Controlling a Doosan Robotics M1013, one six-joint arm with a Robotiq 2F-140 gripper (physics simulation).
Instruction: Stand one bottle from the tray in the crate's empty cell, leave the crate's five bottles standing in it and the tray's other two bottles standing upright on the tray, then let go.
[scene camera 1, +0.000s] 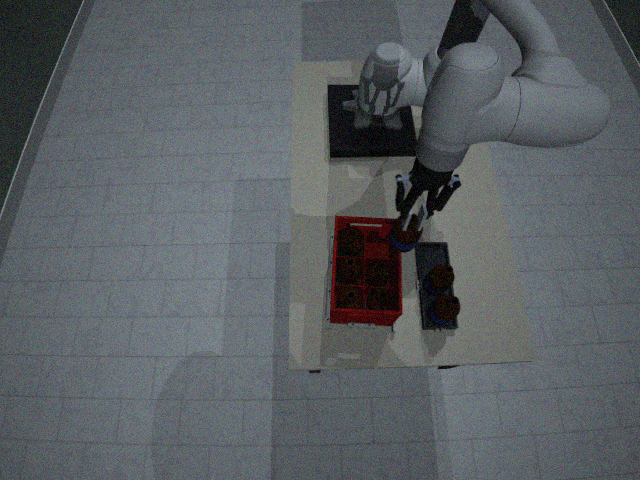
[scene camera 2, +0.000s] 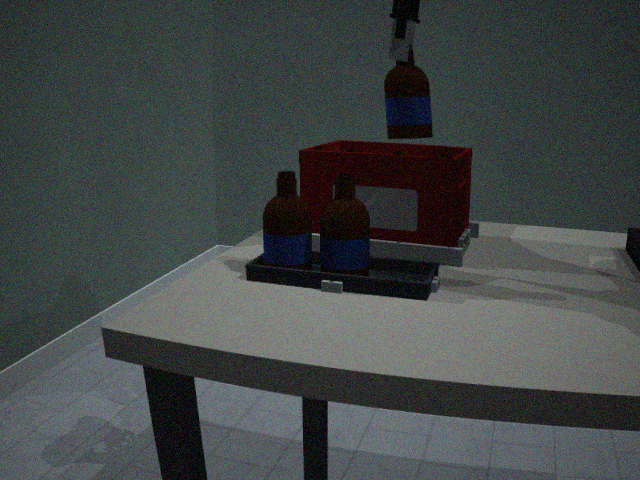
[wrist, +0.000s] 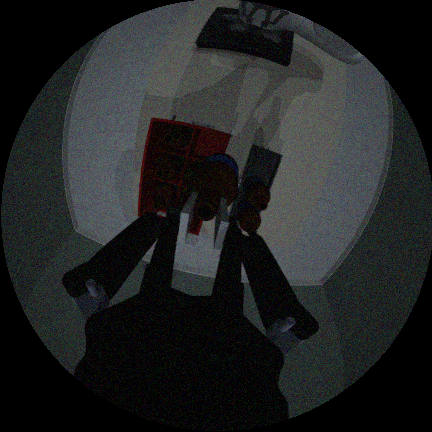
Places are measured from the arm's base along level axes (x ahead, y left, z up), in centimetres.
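Where they show: gripper, fingertip midpoint: (scene camera 1: 410, 225) (scene camera 2: 400, 60) (wrist: 206, 205); arm's base, origin of the base link: (scene camera 1: 376, 110) (wrist: 258, 25).
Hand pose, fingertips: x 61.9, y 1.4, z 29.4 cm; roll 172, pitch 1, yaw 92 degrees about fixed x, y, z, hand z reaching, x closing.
Observation:
Things, the pixels of their top centre, and the offset from my fingertips. "pt": a spot on its surface instead. Level surfaces: height alone.
- brown bottle with a blue label, middle of its top: (wrist: 208, 207) (scene camera 2: 406, 44) (scene camera 1: 414, 215) dx -1.2, dy +0.3, dz +2.8 cm
- red crate, middle of its top: (scene camera 2: 390, 148) (wrist: 173, 179) (scene camera 1: 367, 262) dx +3.8, dy -8.9, dz -15.7 cm
- crate's empty cell, surface spot: (wrist: 212, 142) (scene camera 1: 378, 253) pt dx -5.3, dy -3.3, dz -32.4 cm
- dark tray, middle of its top: (scene camera 2: 343, 263) (scene camera 1: 436, 283) (wrist: 254, 187) dx +5.2, dy +14.1, dz -30.7 cm
- table, its level: dz -33.3 cm
My gripper (scene camera 1: 415, 219) (scene camera 2: 401, 51) (wrist: 206, 205) is shut on the neck of a brown bottle with a blue label (scene camera 1: 404, 240) (scene camera 2: 408, 108) (wrist: 220, 180). The bottle hangs slightly tilted, its bottom above rim height, near the right wall of the red crate (scene camera 1: 367, 315) (scene camera 2: 444, 198) (wrist: 144, 172) in scene camera 1. The crate's empty cell (scene camera 1: 376, 248) (wrist: 212, 142) is at the back right. Brown bottles stand in the other cells. Two bottles (scene camera 1: 440, 277) (scene camera 1: 445, 308) (scene camera 2: 286, 227) (scene camera 2: 344, 227) stand upright on the dark tray (scene camera 1: 431, 253) (scene camera 2: 382, 286) (wrist: 262, 160).
The table (scene camera 1: 480, 320) (scene camera 2: 258, 320) carries the crate and the tray, side by side. Grey brackets (scene camera 2: 423, 252) stand against the crate's foot. The arm's base is on a black plate (scene camera 1: 372, 147) (wrist: 240, 47) behind the crate.

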